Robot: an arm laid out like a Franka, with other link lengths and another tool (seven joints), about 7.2 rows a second.
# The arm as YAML. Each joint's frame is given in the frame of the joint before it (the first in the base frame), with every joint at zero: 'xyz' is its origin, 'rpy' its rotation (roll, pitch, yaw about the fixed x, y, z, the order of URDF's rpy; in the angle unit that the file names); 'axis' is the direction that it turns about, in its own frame. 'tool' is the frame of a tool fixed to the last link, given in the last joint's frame.
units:
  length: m
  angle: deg
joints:
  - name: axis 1
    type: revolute
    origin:
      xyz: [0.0, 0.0, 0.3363]
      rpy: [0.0, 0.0, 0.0]
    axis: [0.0, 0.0, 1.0]
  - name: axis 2
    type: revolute
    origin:
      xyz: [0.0, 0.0, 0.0]
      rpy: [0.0, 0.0, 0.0]
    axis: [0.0, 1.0, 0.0]
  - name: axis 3
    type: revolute
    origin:
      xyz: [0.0, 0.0, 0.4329]
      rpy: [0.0, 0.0, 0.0]
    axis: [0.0, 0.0, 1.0]
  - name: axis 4
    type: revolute
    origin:
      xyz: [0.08, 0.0, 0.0]
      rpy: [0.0, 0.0, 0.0]
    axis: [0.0, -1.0, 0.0]
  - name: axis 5
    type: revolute
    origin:
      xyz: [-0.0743, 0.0, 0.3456]
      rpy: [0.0, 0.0, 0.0]
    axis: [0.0, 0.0, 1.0]
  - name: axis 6
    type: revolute
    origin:
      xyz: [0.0, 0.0, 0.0]
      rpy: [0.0, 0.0, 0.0]
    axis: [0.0, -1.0, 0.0]
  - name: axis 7
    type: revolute
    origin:
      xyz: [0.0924, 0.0, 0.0]
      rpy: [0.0, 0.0, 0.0]
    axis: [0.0, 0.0, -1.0]
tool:
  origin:
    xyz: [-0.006, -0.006, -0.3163]
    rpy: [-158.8, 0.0, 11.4]
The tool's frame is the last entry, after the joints.
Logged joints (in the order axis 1, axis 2, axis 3, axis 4, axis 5, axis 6, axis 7), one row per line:
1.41 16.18 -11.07 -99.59 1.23 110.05 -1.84
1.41 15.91 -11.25 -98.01 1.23 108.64 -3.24
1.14 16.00 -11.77 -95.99 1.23 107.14 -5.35
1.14 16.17 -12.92 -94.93 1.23 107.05 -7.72
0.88 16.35 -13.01 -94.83 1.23 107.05 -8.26
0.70 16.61 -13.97 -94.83 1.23 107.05 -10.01
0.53 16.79 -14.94 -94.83 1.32 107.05 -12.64
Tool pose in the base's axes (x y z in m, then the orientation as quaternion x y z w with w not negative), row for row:
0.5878 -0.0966 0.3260 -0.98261 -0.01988 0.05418 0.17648
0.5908 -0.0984 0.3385 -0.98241 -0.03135 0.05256 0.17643
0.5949 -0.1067 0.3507 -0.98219 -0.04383 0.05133 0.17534
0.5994 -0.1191 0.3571 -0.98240 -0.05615 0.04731 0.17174
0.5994 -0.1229 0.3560 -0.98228 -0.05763 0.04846 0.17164
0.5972 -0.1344 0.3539 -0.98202 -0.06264 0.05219 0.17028
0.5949 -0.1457 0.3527 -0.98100 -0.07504 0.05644 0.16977
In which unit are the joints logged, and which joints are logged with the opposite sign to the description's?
The joints are logged in degrees. Opposite sign: none.
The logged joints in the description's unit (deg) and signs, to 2 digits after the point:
1.41 16.18 -11.07 -99.59 1.23 110.05 -1.84
1.41 15.91 -11.25 -98.01 1.23 108.64 -3.24
1.14 16.00 -11.77 -95.99 1.23 107.14 -5.35
1.14 16.17 -12.92 -94.93 1.23 107.05 -7.72
0.88 16.35 -13.01 -94.83 1.23 107.05 -8.26
0.70 16.61 -13.97 -94.83 1.23 107.05 -10.01
0.53 16.79 -14.94 -94.83 1.32 107.05 -12.64

